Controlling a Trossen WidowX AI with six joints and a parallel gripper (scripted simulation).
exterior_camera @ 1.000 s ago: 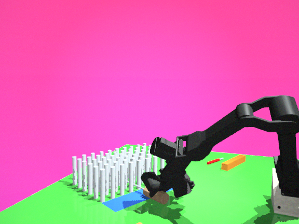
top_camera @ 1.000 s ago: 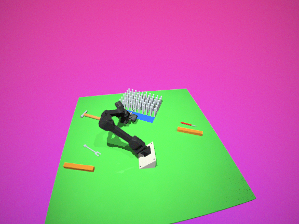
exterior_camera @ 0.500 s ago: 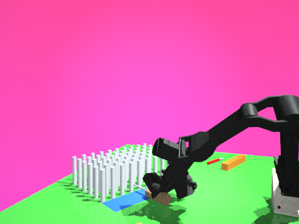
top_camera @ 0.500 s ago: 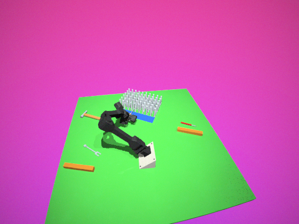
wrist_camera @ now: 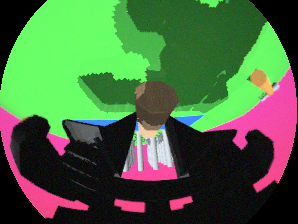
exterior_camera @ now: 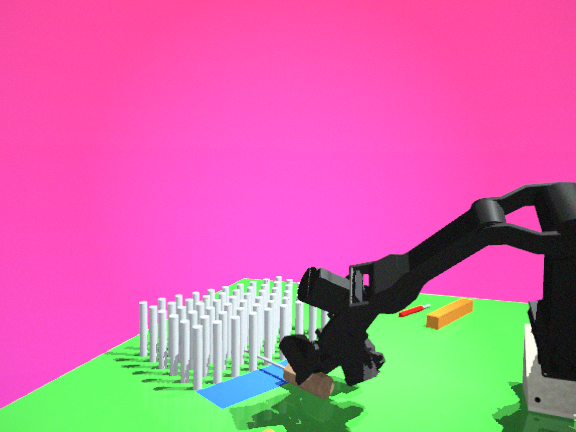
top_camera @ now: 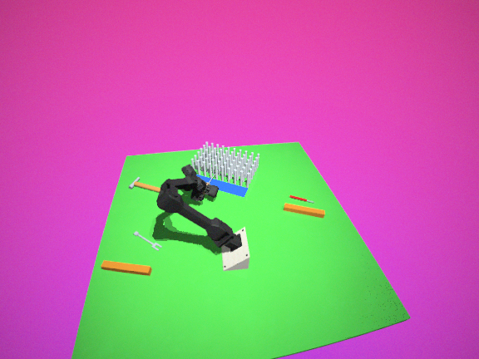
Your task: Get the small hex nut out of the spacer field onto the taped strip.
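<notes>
Now: gripper tip 50 mm short of the blue taped strip, 70 mm to the left of it and 10 mm above it. Also, from my gripper tip: wrench (310 mm behind, 290 mm to the left, 10 mm below); then hook tool (90 mm ahead, 50 mm to the right); then hex nut (180 mm ahead, 100 mm to the right, 10 mm below).
</notes>
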